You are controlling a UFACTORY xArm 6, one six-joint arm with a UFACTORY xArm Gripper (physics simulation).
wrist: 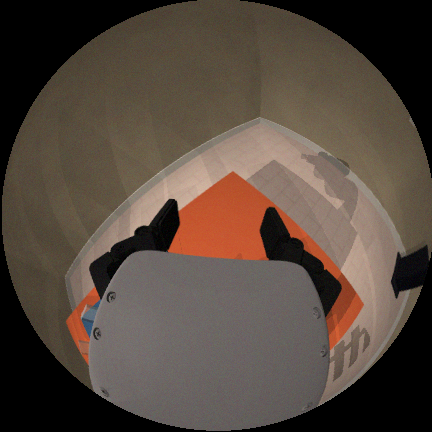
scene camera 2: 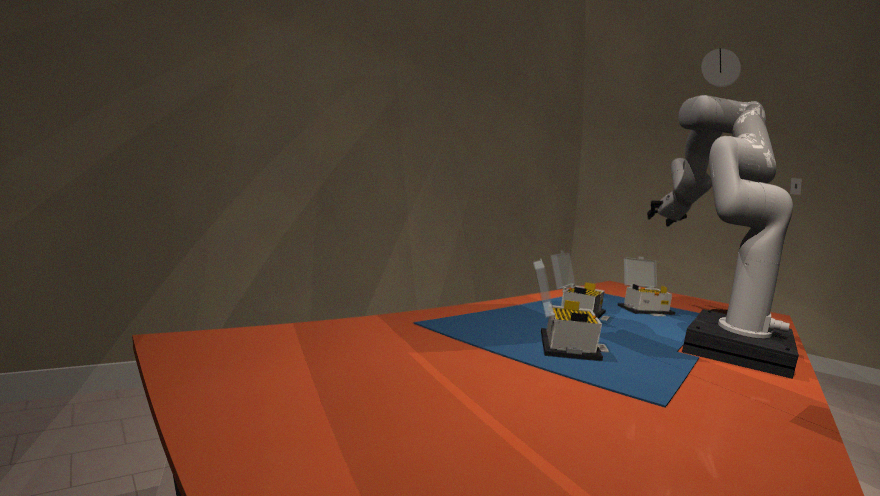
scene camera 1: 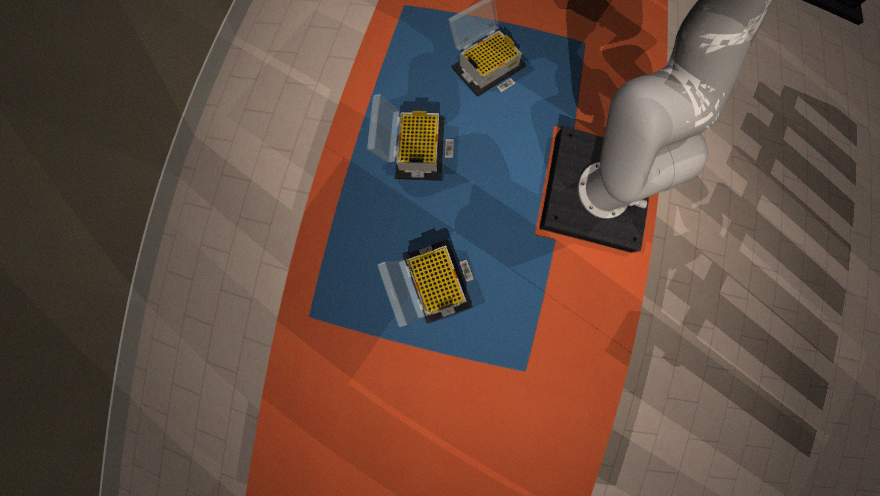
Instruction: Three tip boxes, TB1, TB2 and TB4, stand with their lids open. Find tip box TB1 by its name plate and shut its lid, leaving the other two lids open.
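Note:
Three white tip boxes with yellow racks stand with clear lids open. One box is at the top of the scene camera 1 view, another is in the middle, and the third is lowest there and nearest in scene camera 2. Their lids stand up behind them. Small name plates lie beside the boxes; their lettering is too small to read. My gripper is open and empty, high above the table, away from all boxes.
The boxes stand on a blue mat on an orange table. The robot's black base is beside the mat. In the wrist view, the table's far corner shows between the fingers, with floor and walls beyond.

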